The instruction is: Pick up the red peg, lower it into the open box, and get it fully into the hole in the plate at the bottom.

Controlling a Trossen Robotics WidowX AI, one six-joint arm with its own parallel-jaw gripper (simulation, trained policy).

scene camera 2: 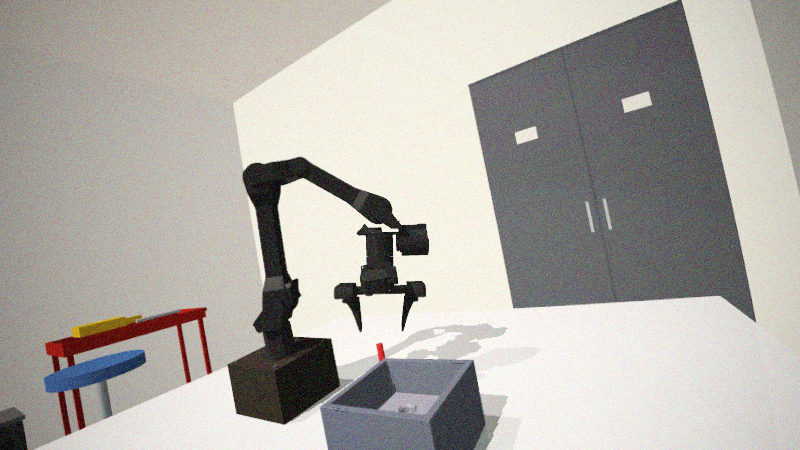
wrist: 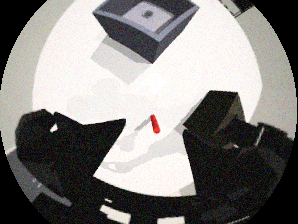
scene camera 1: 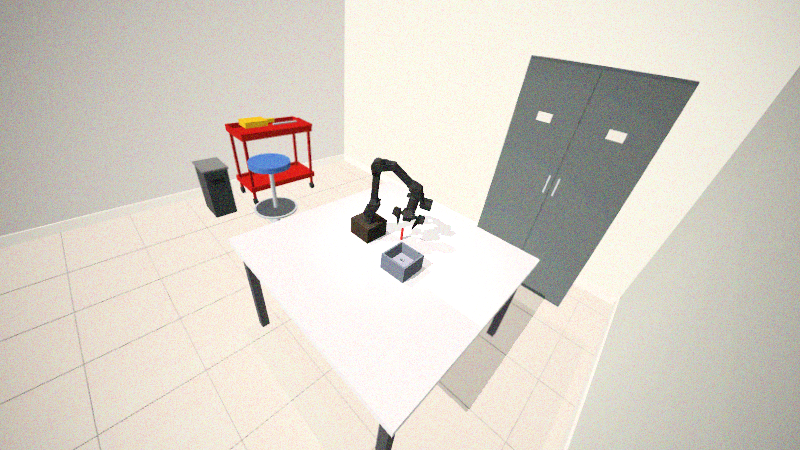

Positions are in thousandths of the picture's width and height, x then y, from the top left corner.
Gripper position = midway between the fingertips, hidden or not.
In view: the gripper (scene camera 2: 477,737), a grey box (scene camera 1: 502,608) and a pale plate (scene camera 2: 501,894).
The pale plate is seen too in the wrist view (wrist: 525,105). The gripper also shows in the wrist view (wrist: 518,569).
